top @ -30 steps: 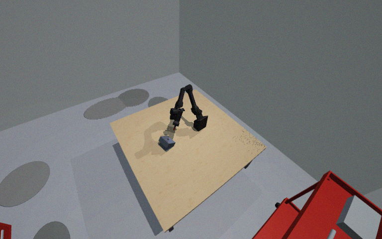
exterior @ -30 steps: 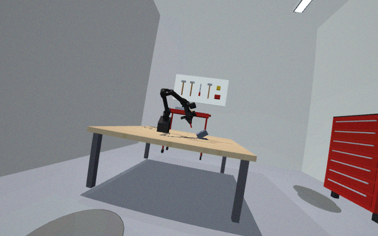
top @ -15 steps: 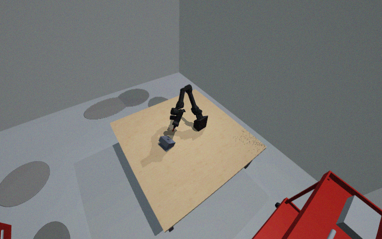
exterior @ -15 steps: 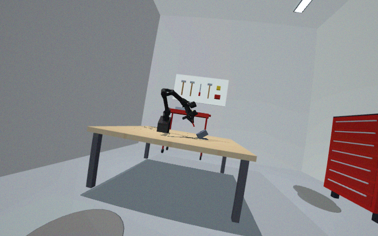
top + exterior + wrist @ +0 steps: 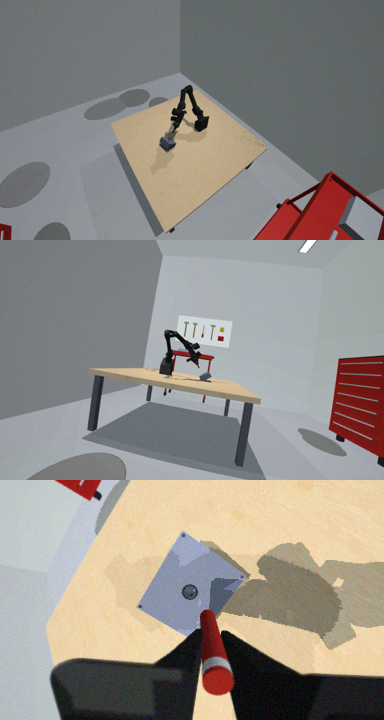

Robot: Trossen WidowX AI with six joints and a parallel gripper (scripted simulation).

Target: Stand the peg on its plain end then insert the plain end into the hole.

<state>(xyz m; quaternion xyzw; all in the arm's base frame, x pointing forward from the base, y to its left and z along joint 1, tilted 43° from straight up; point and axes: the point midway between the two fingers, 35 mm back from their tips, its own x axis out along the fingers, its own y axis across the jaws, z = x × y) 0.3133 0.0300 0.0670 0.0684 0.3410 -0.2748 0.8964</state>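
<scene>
Now: the grey sloped panel 110 mm below my gripper tip, 100 mm ahead of it and 30 mm to the left of it. The rest, counted from my gripper tip: red peg 10 mm behind, 10 mm above.
</scene>
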